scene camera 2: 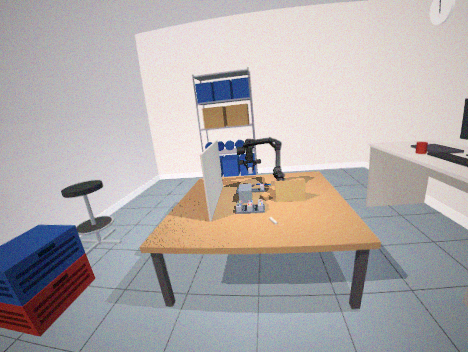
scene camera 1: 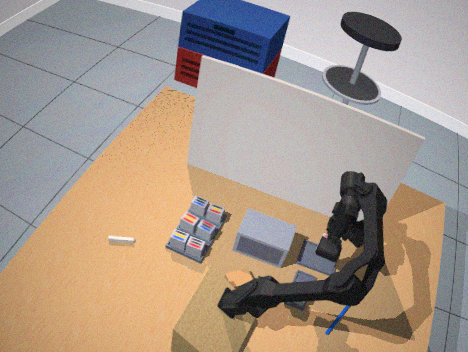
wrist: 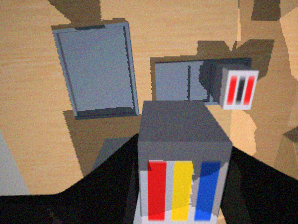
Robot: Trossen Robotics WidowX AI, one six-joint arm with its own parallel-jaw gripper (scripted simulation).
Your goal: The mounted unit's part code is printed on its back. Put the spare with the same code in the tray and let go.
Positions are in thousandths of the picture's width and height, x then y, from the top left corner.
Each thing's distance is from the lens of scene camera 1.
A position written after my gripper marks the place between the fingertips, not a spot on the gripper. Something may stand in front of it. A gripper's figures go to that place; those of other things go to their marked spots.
my gripper (scene camera 1: 698, 706): 127 cm
flat grey tray (scene camera 1: 657, 732): 144 cm
grey mounted unit (scene camera 1: 565, 678): 132 cm
